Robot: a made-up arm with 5 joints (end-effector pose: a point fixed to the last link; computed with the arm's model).
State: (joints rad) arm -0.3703 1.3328 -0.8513 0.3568 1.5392
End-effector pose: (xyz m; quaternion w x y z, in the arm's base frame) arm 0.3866 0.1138 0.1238 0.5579 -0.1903 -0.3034 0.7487
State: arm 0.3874 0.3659 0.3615 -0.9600 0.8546
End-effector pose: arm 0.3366 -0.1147 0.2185 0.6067 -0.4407 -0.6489 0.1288
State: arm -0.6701 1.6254 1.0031 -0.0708 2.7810
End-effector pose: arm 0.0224 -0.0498 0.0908 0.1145 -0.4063 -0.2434 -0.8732
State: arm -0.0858 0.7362 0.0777 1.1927 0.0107
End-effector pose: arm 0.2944 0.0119 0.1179 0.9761 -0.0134 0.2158 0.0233
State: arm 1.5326 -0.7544 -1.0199 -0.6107 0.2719
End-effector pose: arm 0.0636 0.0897 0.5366 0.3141 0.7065 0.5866 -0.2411
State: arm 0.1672 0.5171 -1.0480 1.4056 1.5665
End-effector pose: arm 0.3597 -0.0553 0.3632 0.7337 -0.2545 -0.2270 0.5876
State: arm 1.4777 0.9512 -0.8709 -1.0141 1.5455
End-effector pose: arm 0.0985 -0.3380 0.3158 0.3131 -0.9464 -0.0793 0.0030
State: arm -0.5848 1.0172 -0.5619 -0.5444 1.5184
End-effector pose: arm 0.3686 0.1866 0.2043 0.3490 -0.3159 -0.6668 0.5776
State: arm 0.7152 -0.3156 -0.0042 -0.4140 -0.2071
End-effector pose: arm 0.2529 -0.1646 0.4364 0.3594 -0.2080 -0.8897 -0.1896
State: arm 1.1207 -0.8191 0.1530 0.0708 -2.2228
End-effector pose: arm 0.1429 -0.1587 0.4685 0.0586 -0.4807 0.7411 0.4650
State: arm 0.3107 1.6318 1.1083 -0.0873 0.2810
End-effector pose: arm -0.0080 0.0190 0.1124 0.8565 0.1381 0.4961 -0.0336
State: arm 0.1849 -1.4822 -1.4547 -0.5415 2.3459
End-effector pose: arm -0.2006 0.0442 0.2835 0.4015 0.5474 0.1873 0.7100
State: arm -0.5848 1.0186 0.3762 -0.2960 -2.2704
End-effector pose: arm 0.2382 0.1003 0.0457 0.6291 0.2322 -0.0277 -0.7414
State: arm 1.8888 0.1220 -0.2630 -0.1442 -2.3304
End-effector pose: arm -0.0276 -0.2863 0.3777 0.3200 -0.1943 0.7765 0.5069
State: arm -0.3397 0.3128 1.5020 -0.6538 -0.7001
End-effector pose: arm 0.1469 0.0183 0.0942 0.9587 0.1054 -0.1741 -0.1989
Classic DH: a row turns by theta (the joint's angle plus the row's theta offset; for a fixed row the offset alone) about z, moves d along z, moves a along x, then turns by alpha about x. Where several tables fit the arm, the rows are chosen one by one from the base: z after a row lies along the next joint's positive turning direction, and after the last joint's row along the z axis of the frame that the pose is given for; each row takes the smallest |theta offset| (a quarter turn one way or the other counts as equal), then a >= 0, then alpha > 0; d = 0 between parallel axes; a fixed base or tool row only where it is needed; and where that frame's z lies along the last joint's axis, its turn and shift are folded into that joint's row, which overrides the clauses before.
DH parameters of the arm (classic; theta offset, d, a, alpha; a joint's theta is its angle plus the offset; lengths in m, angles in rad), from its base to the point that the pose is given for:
base (fixed): 0 0 0.074 3.1416
joint 1: 0 -0.243 0.04 1.5708
joint 2: -1.3311 0 0.0926 0
joint 3: 1.292 0 0.1791 0
joint 4: -1.5317 -0.007 0 1.5708
joint 5: -0.0487 -0.057 0 0

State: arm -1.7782 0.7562 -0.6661 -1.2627 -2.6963
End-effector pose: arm 0.0152 0.3133 0.3368 0.1751 0.7555 0.6246 -0.0919
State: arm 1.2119 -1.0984 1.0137 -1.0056 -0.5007
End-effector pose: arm 0.1286 -0.1654 0.3762 0.1515 -0.3159 -0.9185 -0.1835
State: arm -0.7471 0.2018 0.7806 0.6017 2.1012
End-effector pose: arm 0.2137 0.1199 0.1247 0.1702 0.0040 0.0053 0.9854
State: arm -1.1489 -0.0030 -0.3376 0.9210 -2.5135
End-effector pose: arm 0.1933 0.2487 0.3681 0.6692 0.4561 0.1335 -0.5713
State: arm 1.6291 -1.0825 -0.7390 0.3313 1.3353
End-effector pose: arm 0.0714 0.0760 0.5331 0.0397 -0.9928 -0.1126 -0.0069
